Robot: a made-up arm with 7 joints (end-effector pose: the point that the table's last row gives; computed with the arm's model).
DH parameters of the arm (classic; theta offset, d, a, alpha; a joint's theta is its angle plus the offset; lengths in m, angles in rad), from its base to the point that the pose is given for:
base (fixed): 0 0.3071 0.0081 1.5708
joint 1: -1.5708 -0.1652 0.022 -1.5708
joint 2: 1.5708 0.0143 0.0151 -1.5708
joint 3: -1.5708 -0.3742 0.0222 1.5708
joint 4: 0 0.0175 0.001 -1.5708
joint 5: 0 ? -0.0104 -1.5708
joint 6: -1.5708 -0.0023 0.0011 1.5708
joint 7: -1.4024 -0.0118 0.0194 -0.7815
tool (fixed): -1.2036 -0.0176 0 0
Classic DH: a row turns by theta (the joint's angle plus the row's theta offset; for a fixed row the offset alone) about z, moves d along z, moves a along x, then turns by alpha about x.
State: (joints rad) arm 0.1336 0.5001 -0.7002 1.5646 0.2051 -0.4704 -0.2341
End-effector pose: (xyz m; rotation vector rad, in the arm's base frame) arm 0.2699 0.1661 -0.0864 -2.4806 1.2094 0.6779
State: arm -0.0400 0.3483 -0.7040 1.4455 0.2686 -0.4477 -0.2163
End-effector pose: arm 0.1977 0.1149 -0.1496 -2.5564 1.3433 1.0663
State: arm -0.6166 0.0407 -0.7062 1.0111 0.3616 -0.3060 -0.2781
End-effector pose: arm -0.1382 0.0096 -0.2301 1.5775 -0.9095 -2.0450
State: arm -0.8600 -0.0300 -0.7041 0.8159 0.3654 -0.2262 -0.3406
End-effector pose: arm -0.3017 -0.0091 -0.1873 1.0605 -0.6735 -2.3916
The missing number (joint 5, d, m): -0.2586
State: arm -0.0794 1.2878 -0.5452 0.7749 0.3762 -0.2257 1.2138
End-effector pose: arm 0.1536 0.6434 0.0144 -0.7702 1.2562 2.4088
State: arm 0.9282 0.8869 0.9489 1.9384 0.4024 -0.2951 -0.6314
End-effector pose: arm 0.1328 0.5005 0.4483 2.1713 0.8488 1.9768
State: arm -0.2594 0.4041 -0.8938 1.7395 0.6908 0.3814 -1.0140
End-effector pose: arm 0.0874 0.0747 -0.1347 1.9094 -0.4557 -2.2655
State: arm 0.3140 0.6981 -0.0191 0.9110 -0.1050 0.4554 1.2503
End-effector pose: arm 0.3766 0.4757 -0.0285 -1.4606 1.4108 2.3916
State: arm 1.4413 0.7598 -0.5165 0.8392 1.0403 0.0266 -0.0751
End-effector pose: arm 0.5221 0.4464 0.4569 2.8496 -0.5748 -0.2248
